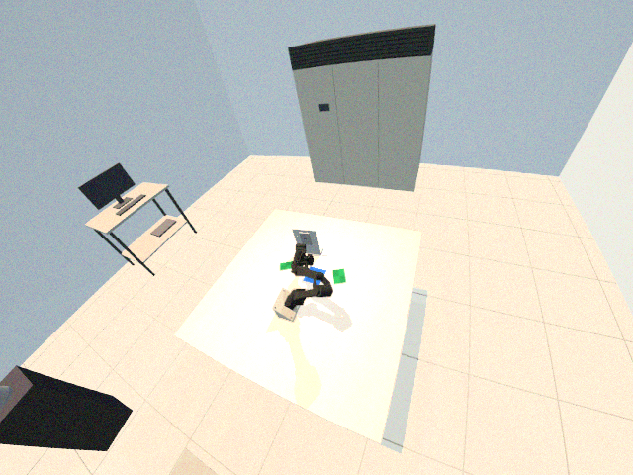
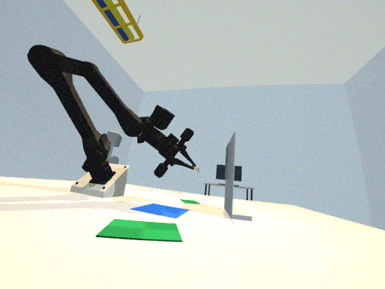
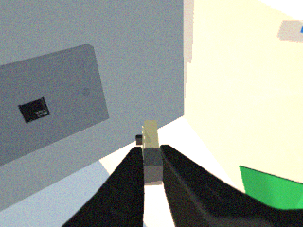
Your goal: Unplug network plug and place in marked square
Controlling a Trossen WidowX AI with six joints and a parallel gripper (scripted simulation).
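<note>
My gripper tip is 130 mm above the blue square, 80 mm to the left of it and 60 mm past it. The rest, counted from my gripper tip: network plug: right at my gripper tip; then upright grey panel: 120 mm ahead, 20 mm below, 10 mm to the left.
</note>
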